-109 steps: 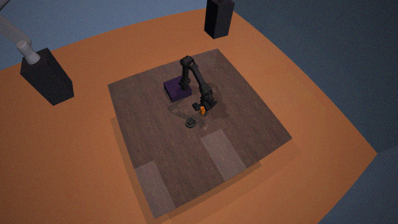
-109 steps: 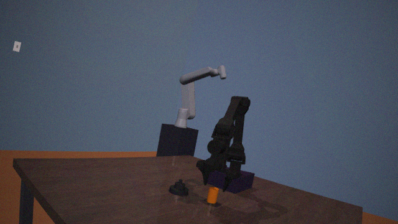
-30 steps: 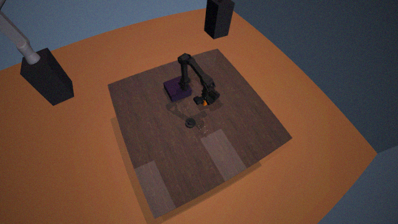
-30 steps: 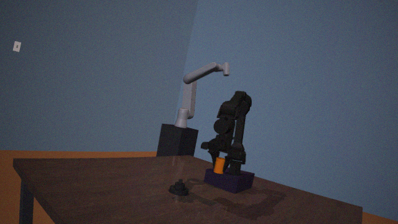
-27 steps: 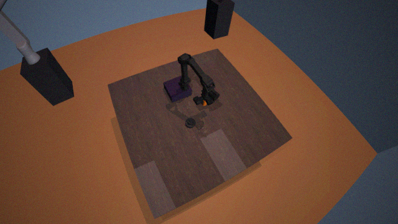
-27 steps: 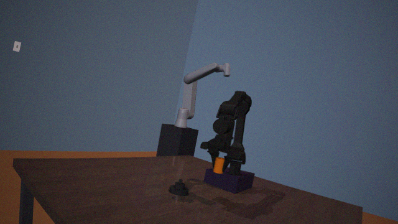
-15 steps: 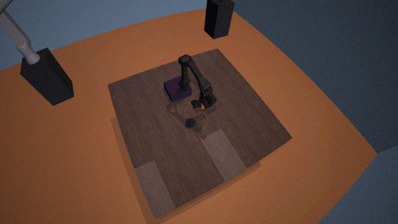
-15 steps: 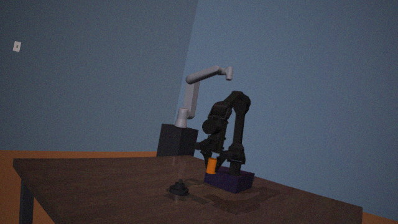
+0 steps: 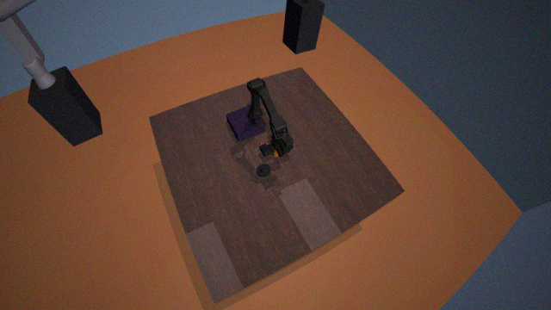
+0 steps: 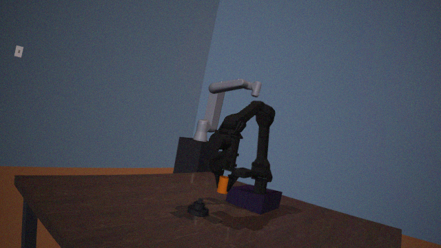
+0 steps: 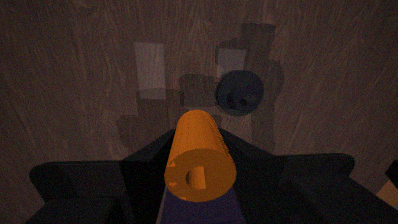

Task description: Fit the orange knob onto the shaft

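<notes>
The pedestal is 9 cm below my gripper tip, 8 cm to the right of it and 2 cm ahead of it. From my gripper tip the other things lie so: orange knob 2 cm above.
</notes>
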